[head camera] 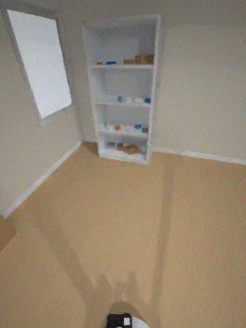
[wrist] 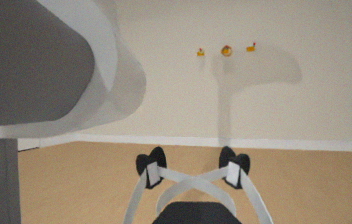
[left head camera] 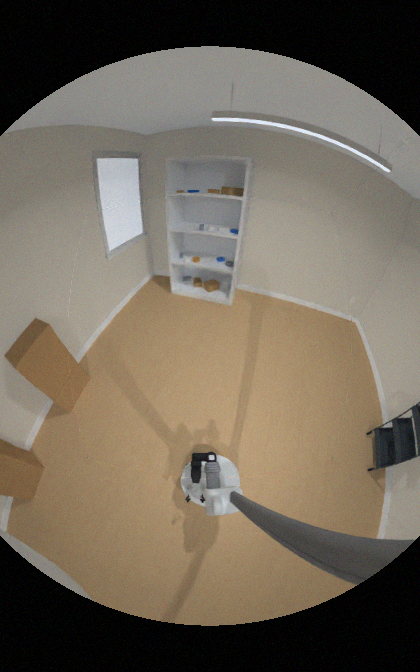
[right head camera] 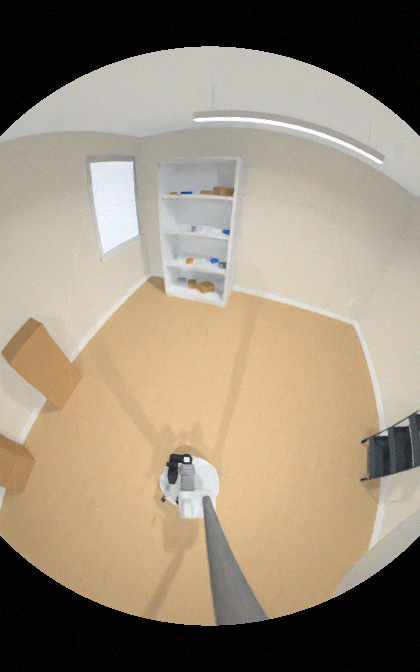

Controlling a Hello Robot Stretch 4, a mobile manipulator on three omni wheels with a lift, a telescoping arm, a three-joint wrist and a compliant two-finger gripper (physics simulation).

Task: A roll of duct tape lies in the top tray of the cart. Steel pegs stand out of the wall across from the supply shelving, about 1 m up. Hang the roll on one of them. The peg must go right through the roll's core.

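Places are measured from the robot's base along level axes (x left, y back, z up), in millimetres.
Pixels of known places: gripper, between the fingertips: (wrist: 191, 159).
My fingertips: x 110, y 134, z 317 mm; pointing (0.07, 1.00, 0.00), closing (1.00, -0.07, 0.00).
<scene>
Behind a point stands the place of what it marks.
My gripper (left head camera: 195, 498) (right head camera: 170, 500) (wrist: 191, 159) {x 110, y 134, z 317 mm} is open, with no object between its fingertips. In the wrist view, three small orange fittings stand in a row on the wall: the left peg (wrist: 200, 52) {x 374, y 2036, z 925 mm} and the right peg (wrist: 251, 48) {x 871, y 1993, z 950 mm} have red tips, and the middle peg (wrist: 226, 50) {x 644, y 2075, z 953 mm} looks like a round orange ring with a red mark. They are far from the gripper. The dark cart (left head camera: 382, 445) (right head camera: 378, 455) stands at the right edge of both side head views, partly cut off. The duct tape roll does not show in these views.
The white supply shelving (head camera: 155, 90) {x -462, y -2128, z 1136 mm} (left head camera: 244, 220) (right head camera: 236, 220) stands in the far corner, beside a window (head camera: 41, 62) {x 1011, y -2394, z 1492 mm} (left head camera: 120, 200) (right head camera: 114, 202). Cardboard boxes (left head camera: 50, 365) (right head camera: 42, 365) stand along the left wall. A shadow falls on the wall around the pegs.
</scene>
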